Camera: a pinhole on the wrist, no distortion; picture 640 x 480 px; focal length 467.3 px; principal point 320.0 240.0 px. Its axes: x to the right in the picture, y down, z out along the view. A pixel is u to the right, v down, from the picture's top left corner.
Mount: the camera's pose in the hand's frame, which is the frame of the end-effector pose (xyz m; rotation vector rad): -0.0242 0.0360 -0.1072 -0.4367 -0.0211 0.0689
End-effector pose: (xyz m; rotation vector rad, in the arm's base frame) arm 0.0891 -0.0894 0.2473 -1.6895 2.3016 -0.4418
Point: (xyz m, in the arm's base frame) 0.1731 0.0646 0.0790
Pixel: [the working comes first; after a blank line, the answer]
In the camera's frame: -0.1420 -0.1108 0.2576

62 39
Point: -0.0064 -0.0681 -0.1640
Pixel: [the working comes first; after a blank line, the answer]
In the camera's frame: 0.0591 -0.0003 0.4948

376 240
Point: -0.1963 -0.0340 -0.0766
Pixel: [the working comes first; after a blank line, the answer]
In the camera's frame: 0.0898 0.1929 0.4138

421 458
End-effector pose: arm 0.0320 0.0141 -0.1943 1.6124 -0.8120 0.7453
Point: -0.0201 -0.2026 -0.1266
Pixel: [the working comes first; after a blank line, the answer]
In the camera's frame: 0.0824 -0.0679 0.3058

446 136
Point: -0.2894 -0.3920 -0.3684
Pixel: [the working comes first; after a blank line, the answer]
In the camera's frame: -0.2345 -0.0345 0.5613

125 211
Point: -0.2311 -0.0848 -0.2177
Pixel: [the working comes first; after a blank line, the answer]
In the camera's frame: -0.1170 0.0894 0.2591

109 401
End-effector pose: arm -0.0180 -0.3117 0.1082 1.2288 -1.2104 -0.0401
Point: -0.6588 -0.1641 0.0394
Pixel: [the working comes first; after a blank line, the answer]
In the camera's frame: -0.3600 0.1222 0.5815

31 338
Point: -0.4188 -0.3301 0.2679
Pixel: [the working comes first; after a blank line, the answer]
In the camera's frame: -0.0069 0.1061 0.4700

313 345
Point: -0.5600 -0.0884 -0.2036
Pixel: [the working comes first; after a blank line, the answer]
In the camera's frame: -0.5408 -0.0113 0.4265

outside the picture
